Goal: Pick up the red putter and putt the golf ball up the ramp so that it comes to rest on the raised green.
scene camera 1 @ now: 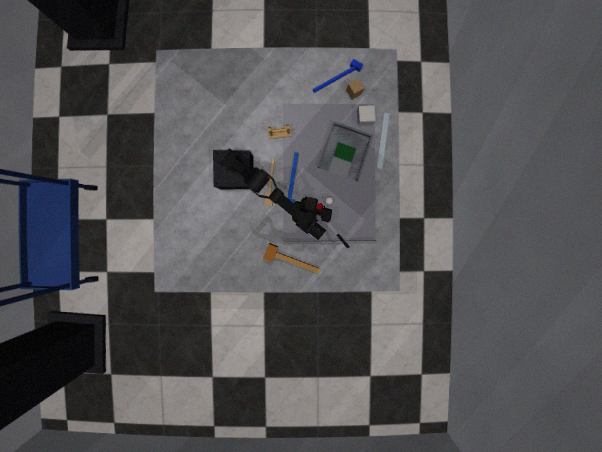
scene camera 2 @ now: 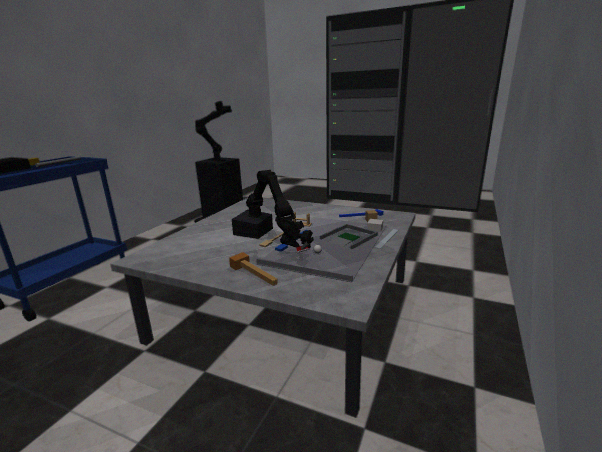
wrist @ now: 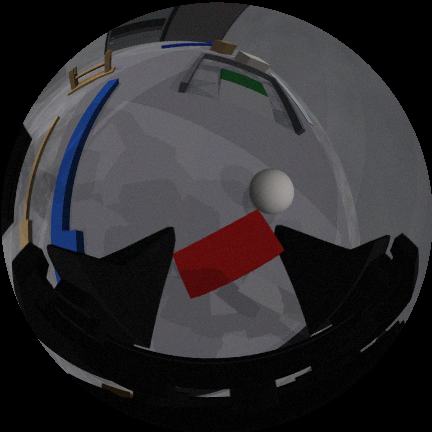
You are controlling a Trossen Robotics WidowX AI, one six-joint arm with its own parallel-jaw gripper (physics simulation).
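Places are measured from the arm's base along level axes (x left, y back, z up), in millimetres.
Pixels of known places: gripper, fingertip midpoint: (scene camera 1: 317,205) (wrist: 225,232); arm's base, link origin: (scene camera 1: 232,163) (scene camera 2: 254,215).
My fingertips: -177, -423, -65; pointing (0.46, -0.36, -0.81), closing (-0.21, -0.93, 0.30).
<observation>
For each thing: its middle in the pictures, then the offset to it from my fingertips, as dx, dy, dz. "spot": a spot on its surface instead.
- short black bar, surface spot: (scene camera 1: 343,241) spot: -171, -113, +133
- white golf ball, body centre: (wrist: 271,190) (scene camera 2: 317,249) (scene camera 1: 329,200) +27, -58, -9
- green patch, surface spot: (wrist: 243,81) (scene camera 1: 343,154) (scene camera 2: 346,237) spot: +271, -127, -24
- blue putter, body centre: (wrist: 80,144) (scene camera 1: 293,181) +116, +126, -23
- wooden rack, body centre: (scene camera 1: 279,130) (scene camera 2: 301,218) +371, +211, +6
- blue mallet, body centre: (wrist: 193,43) (scene camera 1: 336,76) (scene camera 2: 360,213) +685, -75, -23
- brown cube, body centre: (wrist: 223,46) (scene camera 1: 354,89) (scene camera 2: 371,216) +609, -168, -3
- white block, body centre: (wrist: 251,61) (scene camera 1: 365,115) (scene camera 2: 375,225) +475, -231, -8
- pale strip, body centre: (wrist: 288,91) (scene camera 2: 387,238) (scene camera 1: 383,140) +358, -334, -32
- orange mallet, body centre: (scene camera 2: 254,270) (scene camera 1: 292,260) -290, +114, -13
My gripper (scene camera 1: 318,208) (wrist: 225,232) is shut on the red putter, whose red block-shaped head (scene camera 2: 302,248) (wrist: 229,254) shows between and below the fingertips, low over the grey board. A short black bar (scene camera 1: 343,241) sticks out beyond the gripper, probably the putter's shaft end. The white golf ball (scene camera 1: 329,200) (scene camera 2: 317,248) (wrist: 271,191) lies close beside the red head, with a small gap in the scene views. The green patch (scene camera 1: 345,152) (scene camera 2: 348,236) (wrist: 243,81) lies farther off, inside low dark walls (scene camera 1: 352,129) (scene camera 2: 363,240) on three sides. The ramp's slope is hard to make out.
A blue putter (scene camera 1: 293,175) (wrist: 75,150) and a wooden one (scene camera 1: 269,200) (wrist: 32,175) lie near the arm. A wooden rack (scene camera 1: 279,135), a blue mallet (scene camera 1: 335,80), a brown cube (scene camera 1: 355,89), a white block (scene camera 1: 366,113), a pale strip (scene camera 1: 383,140) and an orange mallet (scene camera 1: 297,262) (scene camera 2: 257,271) surround them.
</observation>
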